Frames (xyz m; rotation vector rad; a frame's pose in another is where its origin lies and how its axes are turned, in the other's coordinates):
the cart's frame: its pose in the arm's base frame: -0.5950 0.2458 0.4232 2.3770 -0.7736 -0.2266
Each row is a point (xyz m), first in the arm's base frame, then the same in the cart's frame.
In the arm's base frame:
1: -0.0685 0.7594 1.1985
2: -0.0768 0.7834 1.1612
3: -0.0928 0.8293 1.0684
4: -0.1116 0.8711 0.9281
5: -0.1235 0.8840 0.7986
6: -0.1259 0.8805 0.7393
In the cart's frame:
1: 0.1514 -0.1035 -1.0528
2: 0.1297 -0.1375 -1.0327
3: 0.0875 -0.2157 -0.9771
4: 0.0440 -0.3188 -0.8809
5: 0.0233 -0.4003 -0.7809
6: 0.0217 -0.4331 -0.7313

